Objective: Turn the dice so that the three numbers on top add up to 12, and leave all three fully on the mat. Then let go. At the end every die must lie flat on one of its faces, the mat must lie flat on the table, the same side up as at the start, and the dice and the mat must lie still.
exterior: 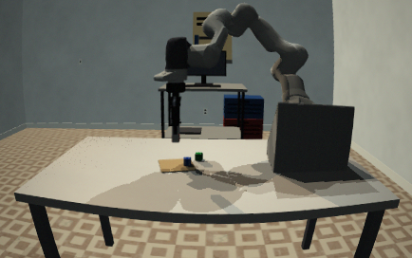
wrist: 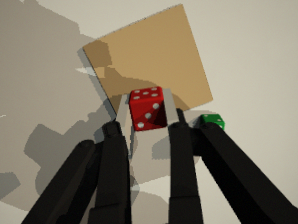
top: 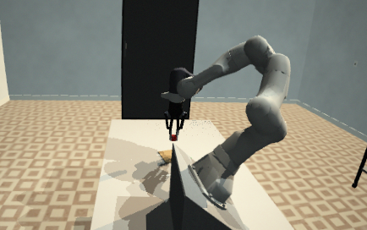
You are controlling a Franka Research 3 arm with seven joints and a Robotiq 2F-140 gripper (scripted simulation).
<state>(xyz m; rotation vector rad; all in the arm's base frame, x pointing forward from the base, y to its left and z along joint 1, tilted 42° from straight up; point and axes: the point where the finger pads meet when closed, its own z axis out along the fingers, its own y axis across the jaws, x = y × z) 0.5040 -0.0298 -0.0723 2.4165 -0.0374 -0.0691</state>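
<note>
Now: the blue die 40 mm behind my hand, 10 mm to the right of it and 120 mm below it. The rest, counted from my hand: red die 20 mm below; green die 90 mm behind, 80 mm to the right, 120 mm below; tan mat 140 mm below.
</note>
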